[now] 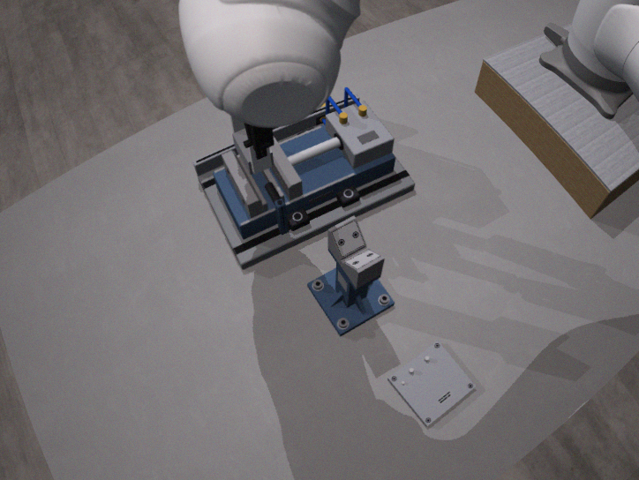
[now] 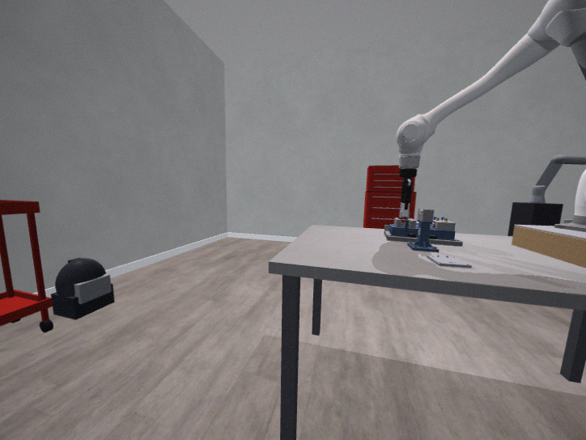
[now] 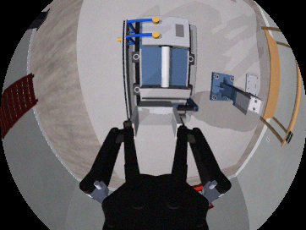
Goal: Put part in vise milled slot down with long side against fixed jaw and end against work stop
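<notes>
My gripper is now 3 cm above the part. From my hand the other things lie so: work stop (7 cm to the left, 5 cm below, 1 cm ahead); then moving jaw (6 cm below, 3 cm to the left, 3 cm behind); then fixed jaw (6 cm below, 3 cm ahead, 1 cm to the left).
</notes>
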